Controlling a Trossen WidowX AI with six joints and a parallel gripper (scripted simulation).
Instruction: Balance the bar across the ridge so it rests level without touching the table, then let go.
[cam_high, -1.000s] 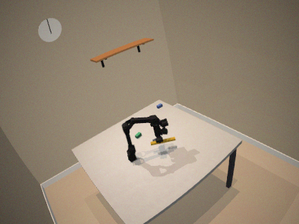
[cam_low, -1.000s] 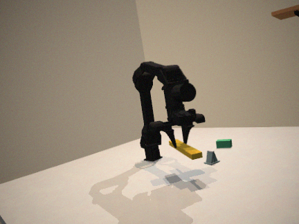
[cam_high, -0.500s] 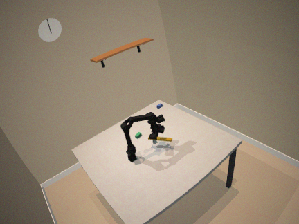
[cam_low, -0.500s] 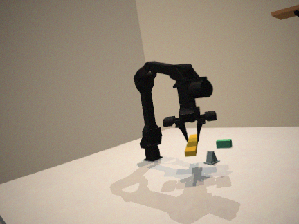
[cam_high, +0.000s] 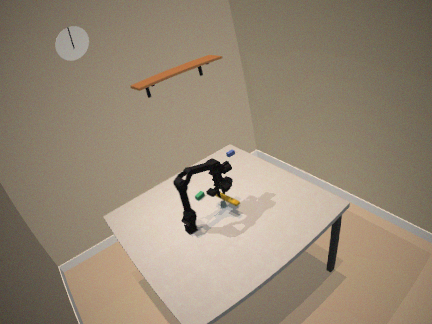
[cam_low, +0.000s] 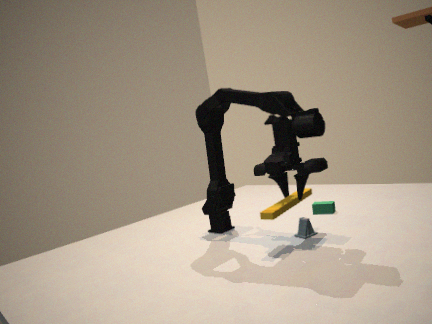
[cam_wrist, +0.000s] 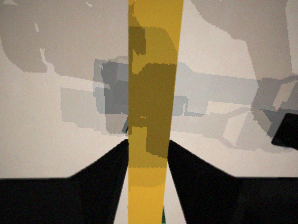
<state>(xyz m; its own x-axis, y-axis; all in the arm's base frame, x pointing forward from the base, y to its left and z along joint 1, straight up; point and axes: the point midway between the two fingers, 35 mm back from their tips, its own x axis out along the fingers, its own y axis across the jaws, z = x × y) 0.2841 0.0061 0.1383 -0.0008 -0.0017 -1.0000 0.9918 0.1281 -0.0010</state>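
My gripper tip is now 3 cm to the left of the yellow bar. From my gripper tip the other things lie so: blue block (49 cm to the left, 46 cm ahead, 9 cm below); green block (23 cm to the left, 9 cm below, 5 cm behind).
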